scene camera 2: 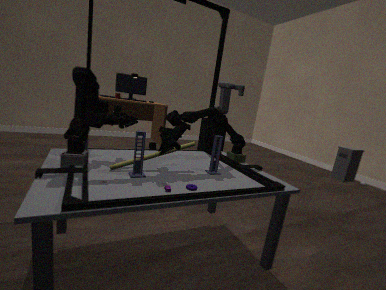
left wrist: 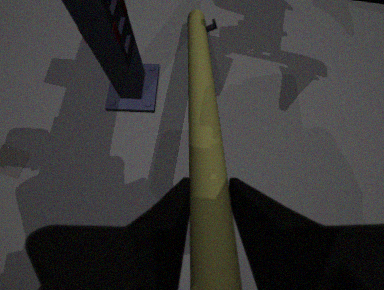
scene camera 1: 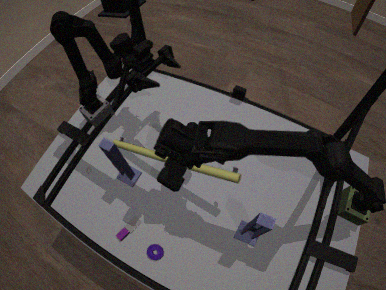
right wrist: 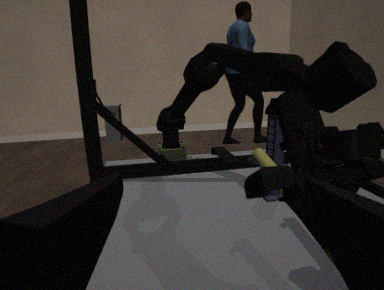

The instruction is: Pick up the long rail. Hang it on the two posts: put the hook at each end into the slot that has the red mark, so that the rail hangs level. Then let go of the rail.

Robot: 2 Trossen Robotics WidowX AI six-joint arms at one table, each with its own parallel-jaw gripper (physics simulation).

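Frame: origin at the left arm's base, x ahead, y left, z up, level; metres.
Seen in the pictures: left gripper, fingertip midpoint: (scene camera 2: 159, 153) (left wrist: 209, 184) (scene camera 1: 170, 159); right gripper, fingertip midpoint: (scene camera 2: 137, 120) (scene camera 1: 170, 75) (right wrist: 214, 185); left arm's base, origin of the base link: (scene camera 2: 236, 153) (scene camera 1: 360, 203) (right wrist: 171, 146); right arm's base, origin of the base link: (scene camera 2: 75, 151) (scene camera 1: 93, 105).
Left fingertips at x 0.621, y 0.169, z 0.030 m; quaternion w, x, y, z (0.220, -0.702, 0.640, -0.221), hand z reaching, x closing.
Note:
Offsets run from my left fingertips to a thing's top centre. "spot": to the spot under its first point.
The long yellow rail (scene camera 1: 217, 172) (scene camera 2: 125, 163) (left wrist: 202, 100) (right wrist: 262, 157) hangs above the table behind the posts. Small dark hooks stick out near its ends; one hook {spot: dz -0.071, dx +0.227, dy -0.001 m} (left wrist: 212, 25) shows in the left wrist view. My left gripper (scene camera 2: 165, 150) (left wrist: 209, 184) is shut on the rail near its middle. The left post {dz +0.127, dx +0.123, dy +0.094 m} (scene camera 1: 117, 160) (scene camera 2: 139, 155) (left wrist: 110, 50) has red marks on its slotted side, near the rail's far end. The right post {dz +0.127, dx -0.306, dy +0.069 m} (scene camera 1: 257, 226) (scene camera 2: 216, 155) stands apart from the rail. My right gripper (scene camera 1: 167, 75) (scene camera 2: 136, 121) (right wrist: 214, 185) is open and empty, above the table's back left.
A magenta block {dz -0.072, dx +0.017, dy +0.244 m} (scene camera 1: 122, 233) (scene camera 2: 167, 188) and a purple ring {dz -0.079, dx -0.095, dy +0.260 m} (scene camera 1: 149, 251) (scene camera 2: 188, 187) lie near the table's front edge. Dark frame bars (scene camera 1: 175, 281) (scene camera 2: 150, 200) run along the table's edges. A person (right wrist: 240, 35) stands beyond the table in the right wrist view.

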